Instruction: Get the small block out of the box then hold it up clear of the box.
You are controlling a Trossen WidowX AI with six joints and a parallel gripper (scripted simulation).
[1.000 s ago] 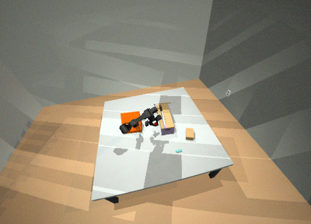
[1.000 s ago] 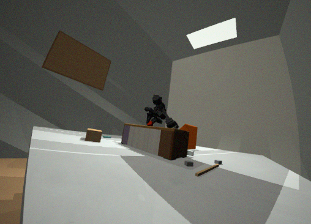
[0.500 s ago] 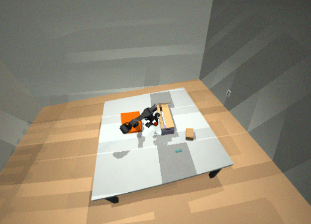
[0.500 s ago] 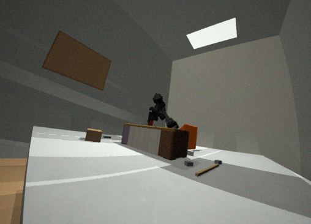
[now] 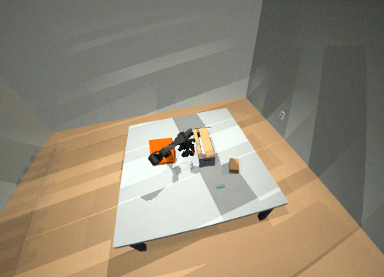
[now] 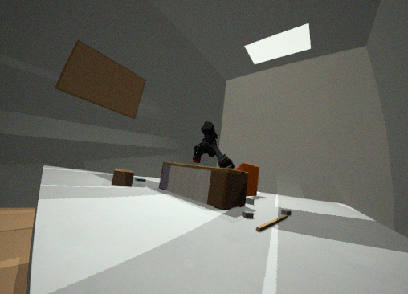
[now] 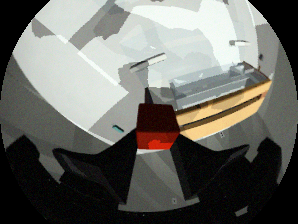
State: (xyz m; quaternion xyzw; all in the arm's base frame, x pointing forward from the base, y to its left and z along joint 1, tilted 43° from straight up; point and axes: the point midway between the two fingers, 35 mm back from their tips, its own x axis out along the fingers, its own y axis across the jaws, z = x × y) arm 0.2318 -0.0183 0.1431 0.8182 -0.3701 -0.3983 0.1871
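Now: the red block 10 mm behind my gripper tip and 10 mm to the left of it. Round my gripper tip: brown block 340 mm ahead, 80 mm to the right, 140 mm below; then box 70 mm ahead, 160 mm to the left, 110 mm below; then teal piece 180 mm ahead, 250 mm to the right, 160 mm below.
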